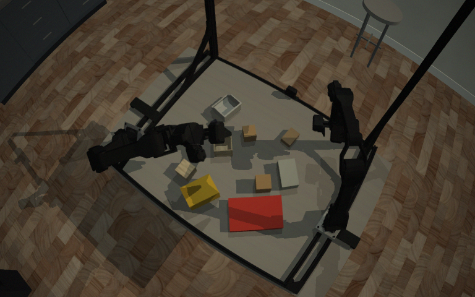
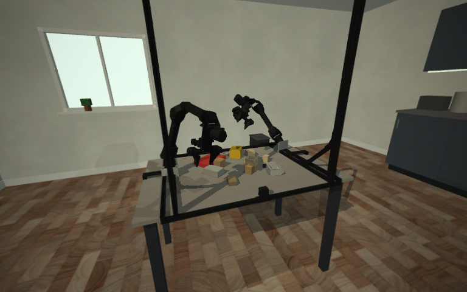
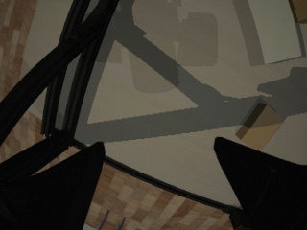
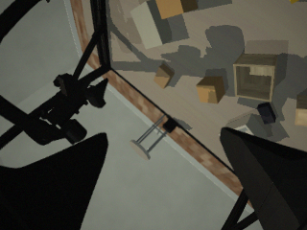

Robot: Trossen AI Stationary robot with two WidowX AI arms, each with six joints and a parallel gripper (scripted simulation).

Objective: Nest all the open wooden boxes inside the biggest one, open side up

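My right hand is 270 mm above the yellow block, 130 mm short of it and 20 mm to the left of it. Also, from my right hand: dark block (290 mm below, 160 mm behind, 100 mm to the right); white tray (270 mm below, 260 mm behind, 90 mm to the right); red block (290 mm below, 210 mm to the left, 120 mm ahead).
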